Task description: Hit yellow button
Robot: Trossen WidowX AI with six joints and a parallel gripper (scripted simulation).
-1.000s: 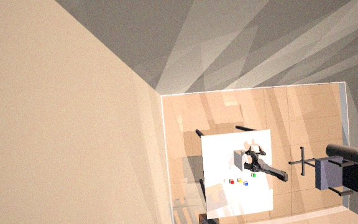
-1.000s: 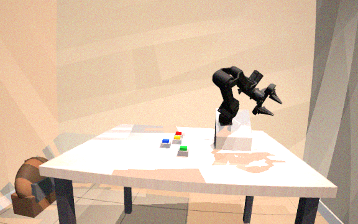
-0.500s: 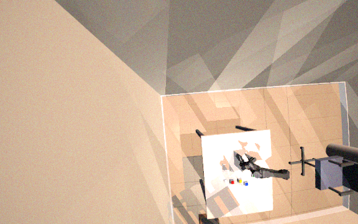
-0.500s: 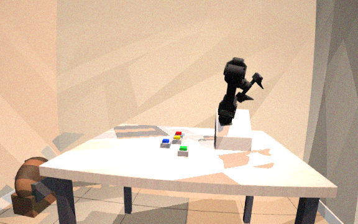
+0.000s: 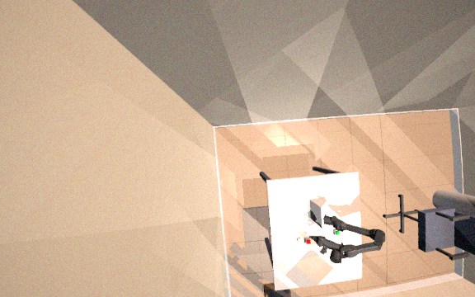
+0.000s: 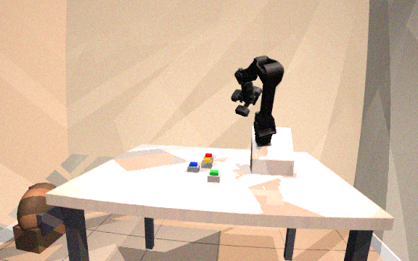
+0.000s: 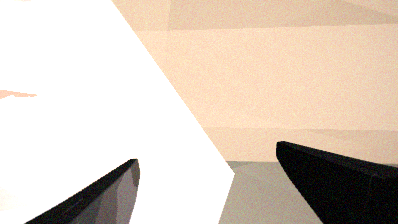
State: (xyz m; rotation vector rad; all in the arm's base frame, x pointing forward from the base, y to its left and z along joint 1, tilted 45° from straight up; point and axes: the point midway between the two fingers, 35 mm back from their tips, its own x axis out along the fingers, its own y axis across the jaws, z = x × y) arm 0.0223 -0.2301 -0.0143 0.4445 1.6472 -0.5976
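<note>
Right now my gripper tip is 220 mm short of the yellow button, 170 mm to the right of it and 230 mm above it. Round my gripper tip: grey-and-white object 190 mm ahead, 10 mm to the right, 260 mm below; blue button 280 mm ahead, 240 mm to the left, 230 mm below; red button 210 mm ahead, 70 mm to the left, 230 mm below.
</note>
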